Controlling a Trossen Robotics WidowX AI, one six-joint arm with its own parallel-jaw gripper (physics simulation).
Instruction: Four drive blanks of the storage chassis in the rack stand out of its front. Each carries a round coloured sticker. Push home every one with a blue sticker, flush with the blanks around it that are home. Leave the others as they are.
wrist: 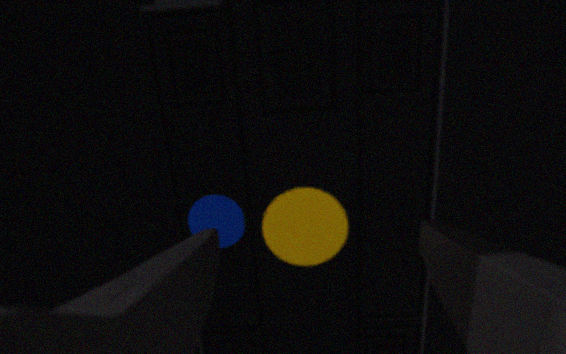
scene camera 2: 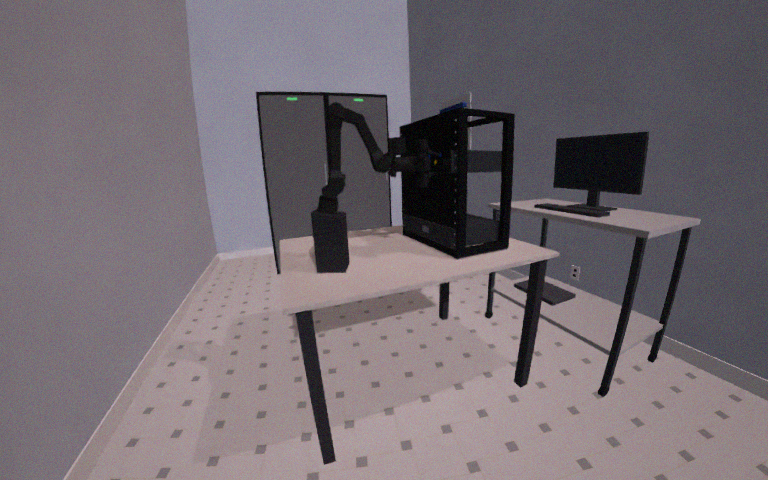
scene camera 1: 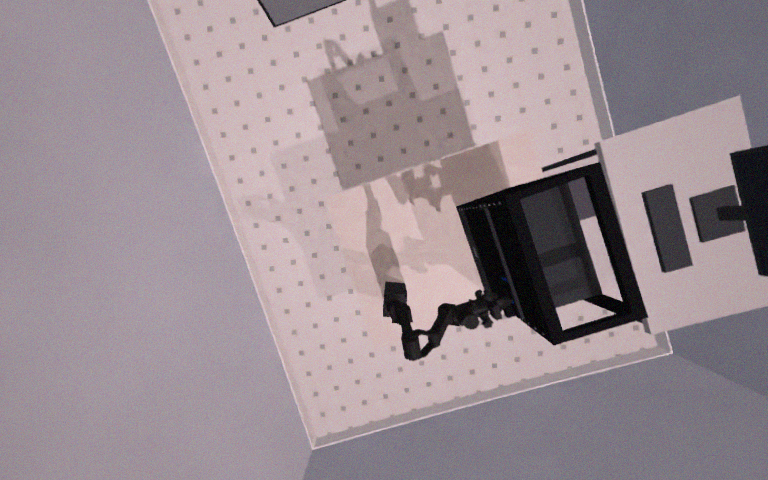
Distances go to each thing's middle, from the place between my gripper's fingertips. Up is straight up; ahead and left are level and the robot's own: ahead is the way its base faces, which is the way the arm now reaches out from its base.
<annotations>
Right now my hand is 16 cm short of the black rack (scene camera 1: pixel 527 242), 13 cm to the right of it and 9 cm above it.
</annotations>
